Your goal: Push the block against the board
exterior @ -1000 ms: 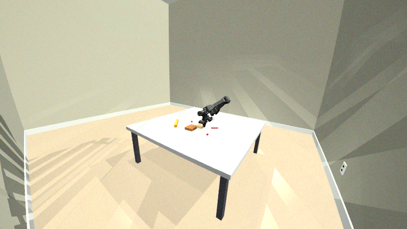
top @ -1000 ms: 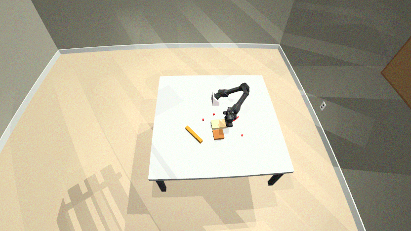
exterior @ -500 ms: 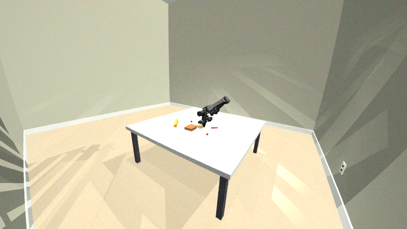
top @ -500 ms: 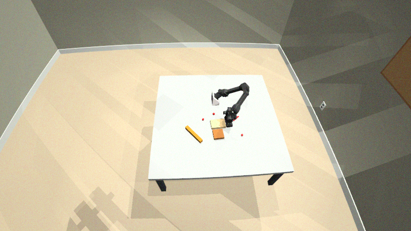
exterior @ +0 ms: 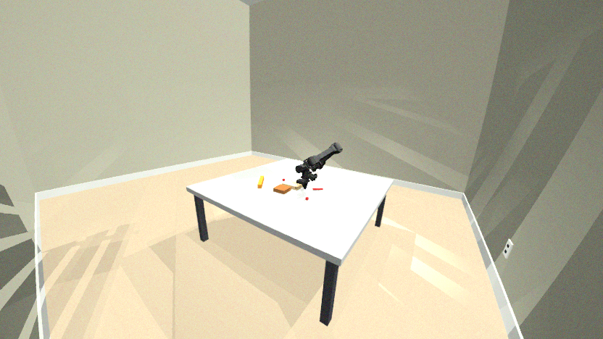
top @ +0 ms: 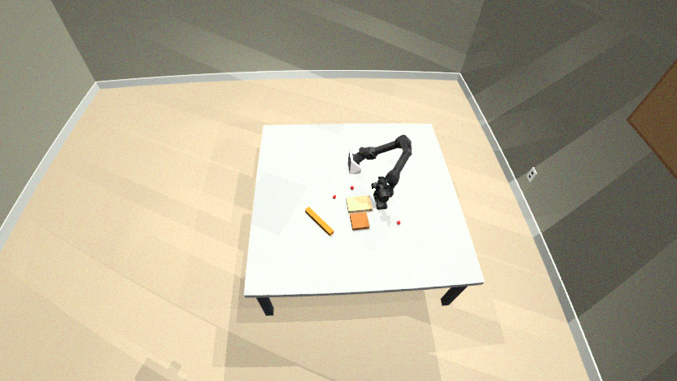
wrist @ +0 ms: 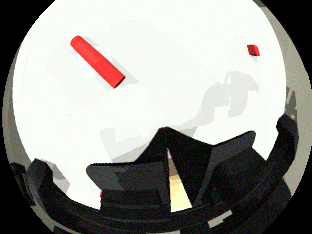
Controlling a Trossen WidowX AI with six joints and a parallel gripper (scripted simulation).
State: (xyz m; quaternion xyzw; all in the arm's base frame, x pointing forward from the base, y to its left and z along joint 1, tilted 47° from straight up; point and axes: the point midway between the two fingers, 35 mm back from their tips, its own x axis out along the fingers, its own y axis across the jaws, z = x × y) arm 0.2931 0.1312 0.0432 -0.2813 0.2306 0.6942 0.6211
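Right now my gripper tip is 10 mm short of the cream block, 110 mm to the left of it and 10 mm below it. The rest, counted from my gripper tip: short red stick: 60 mm behind, 80 mm to the left; then long orange board: 130 mm ahead, 360 mm to the right, 10 mm above; then orange square block: 130 mm ahead, 120 mm to the right, 10 mm above.
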